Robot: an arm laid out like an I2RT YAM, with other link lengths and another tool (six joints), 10 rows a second.
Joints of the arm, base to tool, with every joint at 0 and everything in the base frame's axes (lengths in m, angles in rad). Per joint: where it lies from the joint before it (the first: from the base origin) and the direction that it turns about. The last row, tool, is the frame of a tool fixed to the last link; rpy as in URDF.
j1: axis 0 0 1 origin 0 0 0.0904
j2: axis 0 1 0 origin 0.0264 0.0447 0.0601
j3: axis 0 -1 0 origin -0.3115 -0.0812 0
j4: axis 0 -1 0 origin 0.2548 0.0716 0.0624
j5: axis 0 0 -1 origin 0.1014 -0.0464 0.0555
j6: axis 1 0 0 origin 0.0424 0 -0.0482
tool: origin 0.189 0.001 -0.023 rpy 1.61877 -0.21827 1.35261
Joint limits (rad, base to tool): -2.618..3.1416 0..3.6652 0..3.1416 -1.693..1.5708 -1.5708..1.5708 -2.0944..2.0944
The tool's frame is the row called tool.
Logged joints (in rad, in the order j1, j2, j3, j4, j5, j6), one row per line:
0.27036, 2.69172, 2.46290, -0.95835, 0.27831, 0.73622
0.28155, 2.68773, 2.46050, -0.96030, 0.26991, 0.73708
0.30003, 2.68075, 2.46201, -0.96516, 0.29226, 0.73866
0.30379, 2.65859, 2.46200, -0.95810, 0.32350, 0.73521
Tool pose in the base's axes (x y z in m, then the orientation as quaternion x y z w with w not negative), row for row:
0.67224, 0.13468, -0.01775, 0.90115, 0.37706, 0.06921, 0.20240
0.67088, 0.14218, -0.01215, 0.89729, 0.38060, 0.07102, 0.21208
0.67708, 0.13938, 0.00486, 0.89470, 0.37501, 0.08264, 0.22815
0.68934, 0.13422, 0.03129, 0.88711, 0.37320, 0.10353, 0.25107
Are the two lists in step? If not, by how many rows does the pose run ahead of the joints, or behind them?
The pose runs 1 row ahead of the joints: the pose in row i belongs to the joints in row i + 1.
